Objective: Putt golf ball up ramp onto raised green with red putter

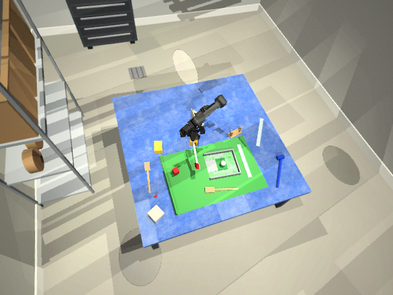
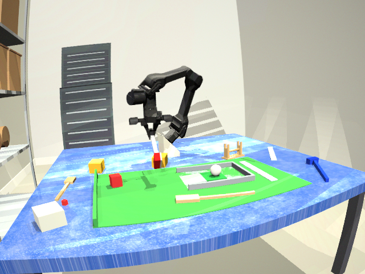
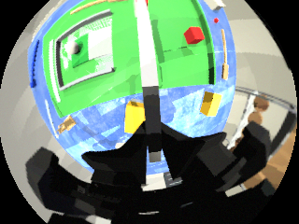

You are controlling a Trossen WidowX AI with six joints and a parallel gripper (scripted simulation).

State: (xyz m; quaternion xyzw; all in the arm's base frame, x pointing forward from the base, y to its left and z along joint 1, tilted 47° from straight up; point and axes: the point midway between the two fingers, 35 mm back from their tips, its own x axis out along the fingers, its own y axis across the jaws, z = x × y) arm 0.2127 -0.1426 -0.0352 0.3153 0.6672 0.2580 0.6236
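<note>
Right now the red putter is 12 cm ahead of my gripper tip and 1 cm to the right of it. Also, from my gripper tip: white golf ball: 24 cm ahead, 19 cm to the left, 10 cm below; red cube: 19 cm ahead, 18 cm to the right, 10 cm below; grey frame: 23 cm ahead, 20 cm to the left, 12 cm below.
</note>
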